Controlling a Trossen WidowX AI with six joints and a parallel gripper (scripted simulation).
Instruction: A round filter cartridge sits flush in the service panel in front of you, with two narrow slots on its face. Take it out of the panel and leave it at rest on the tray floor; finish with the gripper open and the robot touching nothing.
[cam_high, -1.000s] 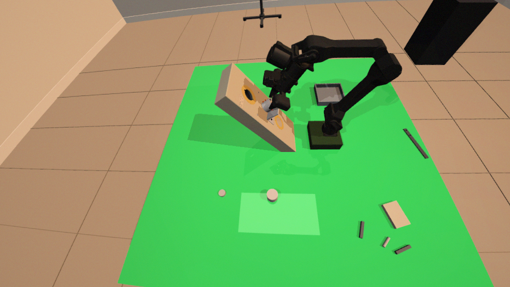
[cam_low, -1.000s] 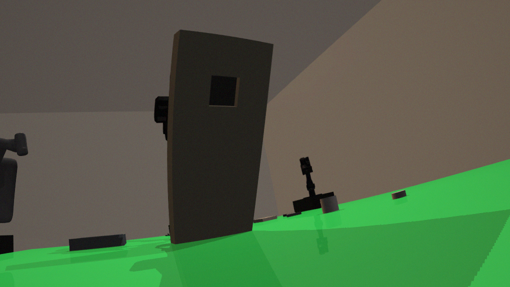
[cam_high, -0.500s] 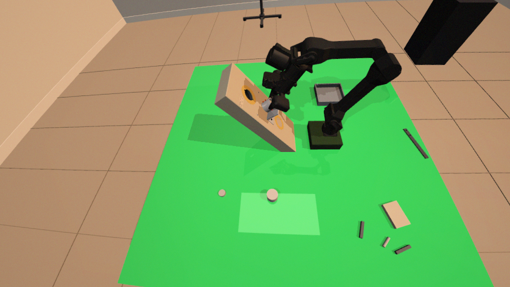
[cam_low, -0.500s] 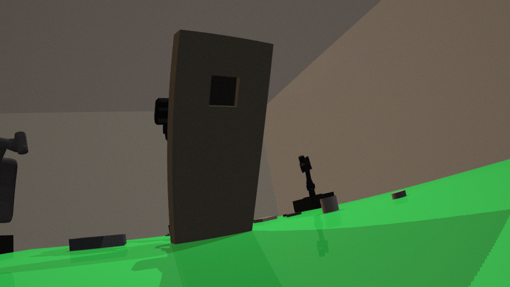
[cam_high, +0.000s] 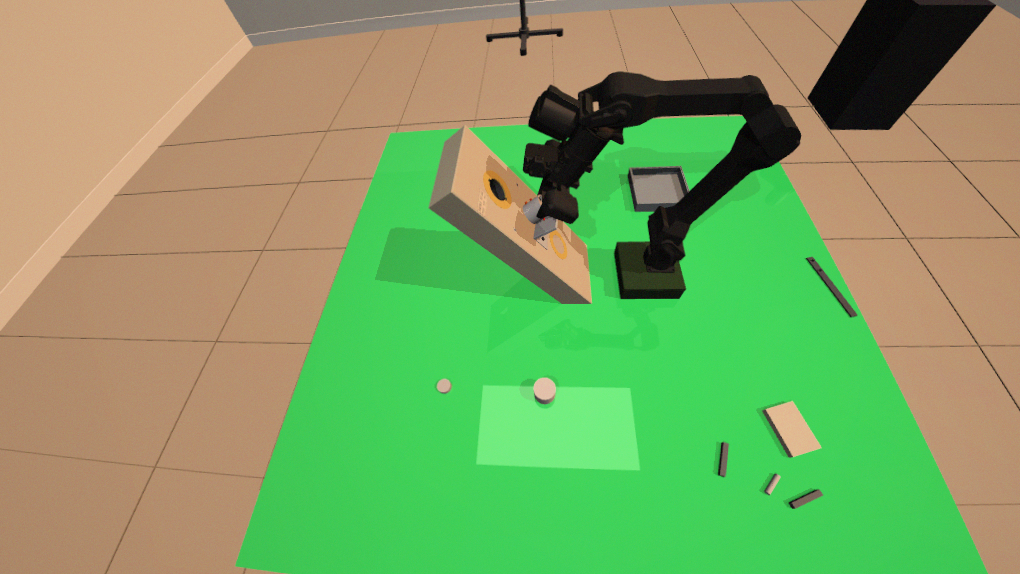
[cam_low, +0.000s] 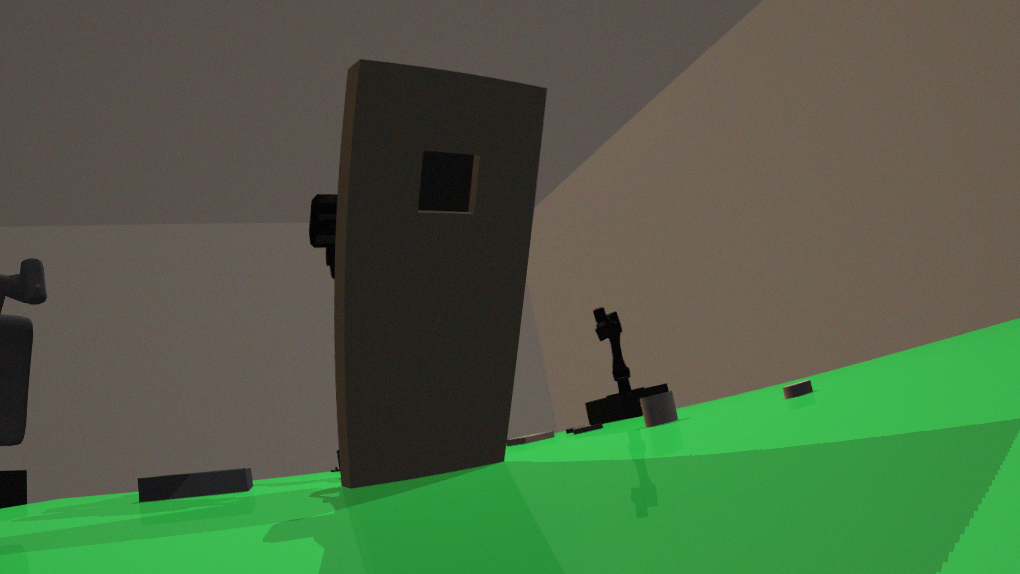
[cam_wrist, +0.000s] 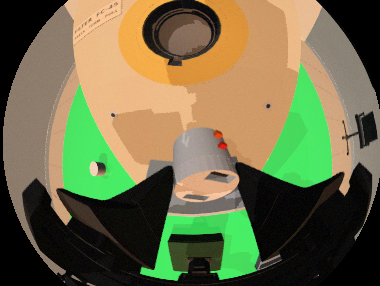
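Now: the grey flap 4 cm below my gripper tip, 1 cm to the left of it and 1 cm behind it. From my gripper tip the other things lie so: grey tray 34 cm behind, 28 cm to the right, 21 cm below; round filter cartridge right at my gripper tip.
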